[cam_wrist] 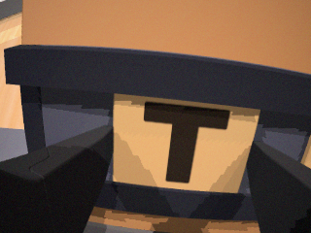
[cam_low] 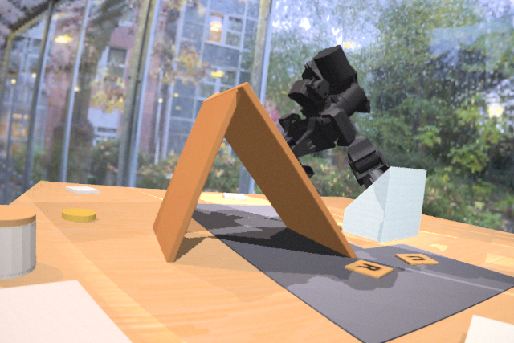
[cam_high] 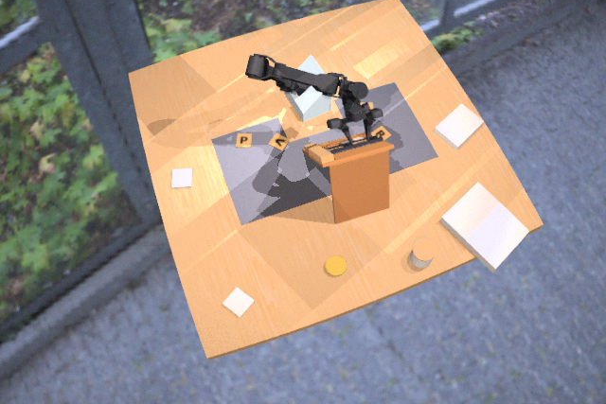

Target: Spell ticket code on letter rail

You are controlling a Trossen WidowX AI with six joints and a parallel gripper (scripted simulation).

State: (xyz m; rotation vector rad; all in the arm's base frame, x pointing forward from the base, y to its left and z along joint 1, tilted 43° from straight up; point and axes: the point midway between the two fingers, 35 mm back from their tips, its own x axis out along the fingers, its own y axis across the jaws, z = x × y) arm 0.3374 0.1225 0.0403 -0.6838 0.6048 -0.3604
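My gripper tip is now 80 mm above the white ticket, 60 mm past it and 10 mm to the right of it. From my gripper tip the other things lie so: t tile right at my gripper tip; then grey mat 170 mm below, 170 mm behind, 70 mm to the right.
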